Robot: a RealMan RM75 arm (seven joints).
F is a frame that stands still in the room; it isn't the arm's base.
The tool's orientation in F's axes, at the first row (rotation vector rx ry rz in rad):
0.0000, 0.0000, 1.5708
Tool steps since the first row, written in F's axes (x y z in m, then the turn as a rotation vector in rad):
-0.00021, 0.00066, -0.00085, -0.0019, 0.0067, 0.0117
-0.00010, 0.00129, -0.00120, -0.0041, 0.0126, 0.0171
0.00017, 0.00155, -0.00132, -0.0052, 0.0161, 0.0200
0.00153, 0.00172, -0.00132, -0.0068, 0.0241, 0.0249
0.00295, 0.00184, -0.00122, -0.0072, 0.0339, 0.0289
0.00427, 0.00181, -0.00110, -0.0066, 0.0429, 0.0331
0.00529, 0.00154, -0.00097, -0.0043, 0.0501, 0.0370
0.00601, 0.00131, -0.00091, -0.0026, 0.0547, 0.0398
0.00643, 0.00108, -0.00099, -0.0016, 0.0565, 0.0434
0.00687, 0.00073, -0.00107, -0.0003, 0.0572, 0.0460
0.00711, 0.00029, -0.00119, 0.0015, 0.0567, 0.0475
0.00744, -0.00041, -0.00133, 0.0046, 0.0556, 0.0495
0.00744, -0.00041, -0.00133, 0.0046, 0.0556, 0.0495
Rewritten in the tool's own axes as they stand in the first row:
0.00066, 0.00021, -0.00085, 0.0067, 0.0019, 0.0117
0.00129, 0.00010, -0.00120, 0.0126, 0.0041, 0.0171
0.00155, -0.00017, -0.00132, 0.0161, 0.0052, 0.0200
0.00172, -0.00153, -0.00132, 0.0241, 0.0068, 0.0249
0.00184, -0.00295, -0.00122, 0.0339, 0.0072, 0.0289
0.00181, -0.00427, -0.00110, 0.0429, 0.0066, 0.0331
0.00154, -0.00529, -0.00097, 0.0501, 0.0043, 0.0370
0.00131, -0.00601, -0.00091, 0.0547, 0.0026, 0.0398
0.00108, -0.00643, -0.00099, 0.0565, 0.0016, 0.0434
0.00073, -0.00687, -0.00107, 0.0572, 0.0003, 0.0460
0.00029, -0.00711, -0.00119, 0.0567, -0.0015, 0.0475
-0.00041, -0.00744, -0.00133, 0.0556, -0.0046, 0.0495
-0.00041, -0.00744, -0.00133, 0.0556, -0.0046, 0.0495

